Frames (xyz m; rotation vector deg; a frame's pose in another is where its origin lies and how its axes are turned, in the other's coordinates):
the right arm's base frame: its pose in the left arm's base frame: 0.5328 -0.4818 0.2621 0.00 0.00 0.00
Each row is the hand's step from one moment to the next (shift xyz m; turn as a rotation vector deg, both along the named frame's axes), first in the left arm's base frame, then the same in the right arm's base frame.
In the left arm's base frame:
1: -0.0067 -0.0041 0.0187 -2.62 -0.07 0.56
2: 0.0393 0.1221 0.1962 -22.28 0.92 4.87
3: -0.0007 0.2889 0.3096 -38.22 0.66 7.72
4: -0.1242 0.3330 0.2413 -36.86 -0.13 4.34
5: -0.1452 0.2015 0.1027 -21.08 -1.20 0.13
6: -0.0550 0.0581 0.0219 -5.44 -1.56 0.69
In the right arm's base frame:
1: -0.0067 -0.0041 0.0187 -2.62 -0.07 0.56
2: 0.0393 0.1221 0.1962 -22.28 0.92 4.87
3: -0.0007 0.2889 0.3096 -38.22 0.66 7.72
4: -0.1242 0.3330 0.2413 -36.86 -0.13 4.34
5: -0.1452 0.2015 0.1027 -21.08 -1.20 0.13
6: -0.0550 0.0581 0.0219 -5.44 -1.56 0.69

